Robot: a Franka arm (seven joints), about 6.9 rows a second.
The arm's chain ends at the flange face. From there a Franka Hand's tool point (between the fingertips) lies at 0.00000 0.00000 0.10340 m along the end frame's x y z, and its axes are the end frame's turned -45 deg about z.
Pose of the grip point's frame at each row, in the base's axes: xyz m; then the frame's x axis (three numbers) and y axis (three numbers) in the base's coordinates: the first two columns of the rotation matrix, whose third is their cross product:
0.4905, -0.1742, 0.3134, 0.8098, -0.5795, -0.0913, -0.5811, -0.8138, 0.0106
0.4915, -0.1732, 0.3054, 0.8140, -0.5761, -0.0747, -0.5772, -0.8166, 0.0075
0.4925, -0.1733, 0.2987, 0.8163, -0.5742, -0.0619, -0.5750, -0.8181, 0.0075
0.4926, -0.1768, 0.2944, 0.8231, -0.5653, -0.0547, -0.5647, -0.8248, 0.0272
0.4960, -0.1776, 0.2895, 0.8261, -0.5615, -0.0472, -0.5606, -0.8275, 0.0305
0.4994, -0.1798, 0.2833, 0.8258, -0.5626, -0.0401, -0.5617, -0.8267, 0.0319
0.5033, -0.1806, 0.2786, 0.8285, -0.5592, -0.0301, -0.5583, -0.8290, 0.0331
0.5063, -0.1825, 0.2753, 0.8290, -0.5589, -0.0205, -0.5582, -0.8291, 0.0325
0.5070, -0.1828, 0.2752, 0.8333, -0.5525, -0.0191, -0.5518, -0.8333, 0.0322
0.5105, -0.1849, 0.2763, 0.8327, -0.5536, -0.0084, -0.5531, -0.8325, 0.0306
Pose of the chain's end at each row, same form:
0.4988, -0.1788, 0.4164, 0.1617, -0.9852, -0.0571, -0.9835, -0.1657, 0.0721
0.4983, -0.1770, 0.4085, 0.1674, -0.9848, -0.0475, -0.9837, -0.1701, 0.0581
0.4982, -0.1763, 0.4019, 0.1706, -0.9845, -0.0385, -0.9838, -0.1725, 0.0491
0.4989, -0.1777, 0.3976, 0.1827, -0.9829, -0.0194, -0.9813, -0.1835, 0.0579
0.5018, -0.1777, 0.3927, 0.1877, -0.9822, -0.0118, -0.9805, -0.1881, 0.0549
0.5047, -0.1794, 0.3866, 0.1867, -0.9824, -0.0058, -0.9811, -0.1867, 0.0509
0.5078, -0.1795, 0.3819, 0.1911, -0.9816, 0.0021, -0.9806, -0.1908, 0.0447
0.5099, -0.1809, 0.3786, 0.1915, -0.9815, 0.0085, -0.9809, -0.1911, 0.0375
0.5105, -0.1811, 0.3785, 0.1991, -0.9799, 0.0093, -0.9794, -0.1986, 0.0363
0.5130, -0.1827, 0.3796, 0.1977, -0.9801, 0.0157, -0.9799, -0.1972, 0.0276

